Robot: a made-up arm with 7 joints.
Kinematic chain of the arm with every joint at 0, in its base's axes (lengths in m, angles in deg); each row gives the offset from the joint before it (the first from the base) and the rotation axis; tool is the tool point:
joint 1: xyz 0 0 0.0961 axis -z
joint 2: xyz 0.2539 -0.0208 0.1 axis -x
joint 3: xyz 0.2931 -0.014 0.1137 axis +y
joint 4: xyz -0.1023 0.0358 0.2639 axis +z
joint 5: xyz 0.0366 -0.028 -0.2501 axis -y
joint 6: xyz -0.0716 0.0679 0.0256 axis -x
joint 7: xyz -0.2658 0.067 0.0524 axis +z
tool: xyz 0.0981 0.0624 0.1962
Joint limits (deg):
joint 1: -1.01..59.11
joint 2: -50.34..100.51
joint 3: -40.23..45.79
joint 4: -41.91..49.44
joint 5: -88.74..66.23
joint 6: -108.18..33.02
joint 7: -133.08..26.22
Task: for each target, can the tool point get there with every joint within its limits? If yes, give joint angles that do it. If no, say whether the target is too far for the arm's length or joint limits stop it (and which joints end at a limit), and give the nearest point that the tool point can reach.
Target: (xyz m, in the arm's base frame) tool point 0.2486 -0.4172 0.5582
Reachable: yes | joints 22.65 -25.53 1.07 26.98 -18.94 -29.30 -59.03
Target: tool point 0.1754 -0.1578 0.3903
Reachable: yes | joints 20.69 24.88 27.47 -14.38 49.08 -88.63 -52.25
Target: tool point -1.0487 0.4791 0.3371
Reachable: no: joint limits stop it (at a limit: joint 1, joint 2, joint 6, joint 7) | nearest point -0.2083 -0.1804 0.3143 | short by 1.069 m
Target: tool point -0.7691 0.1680 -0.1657
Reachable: no: joint limits stop it (at a limit: joint 1, joint 2, joint 4, joint 6, joint 7) | nearest point -0.1847 -0.1991 0.1399 | short by 0.755 m
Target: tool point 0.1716 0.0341 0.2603
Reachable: yes | joints 42.98 77.61 -7.25 -7.50 32.70 -57.09 6.76
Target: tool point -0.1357 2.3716 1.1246
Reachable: no: too far | nearest point 0.3882 0.5670 0.4213 | short by 2.006 m
